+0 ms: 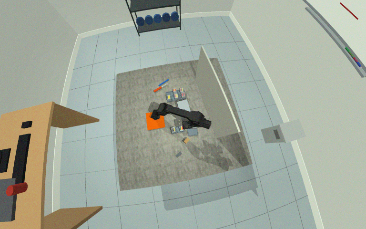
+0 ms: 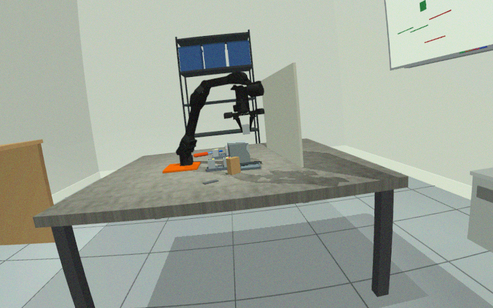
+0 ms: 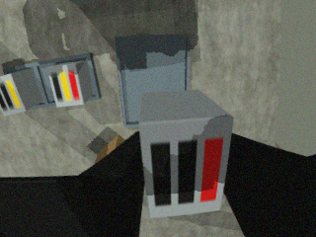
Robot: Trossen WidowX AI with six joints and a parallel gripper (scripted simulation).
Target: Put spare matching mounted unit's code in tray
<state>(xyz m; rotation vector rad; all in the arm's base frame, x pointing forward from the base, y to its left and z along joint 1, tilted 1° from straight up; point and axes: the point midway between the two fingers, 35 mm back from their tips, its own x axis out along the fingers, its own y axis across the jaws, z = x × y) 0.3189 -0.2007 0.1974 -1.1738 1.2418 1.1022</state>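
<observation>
The tray lies 16 cm below my gripper tip. Also, from my gripper tip: mounted unit 4 cm behind, 21 cm to the left, 12 cm below; tan block 8 cm behind, 10 cm to the right, 13 cm below; grey spare 2 cm above.
</observation>
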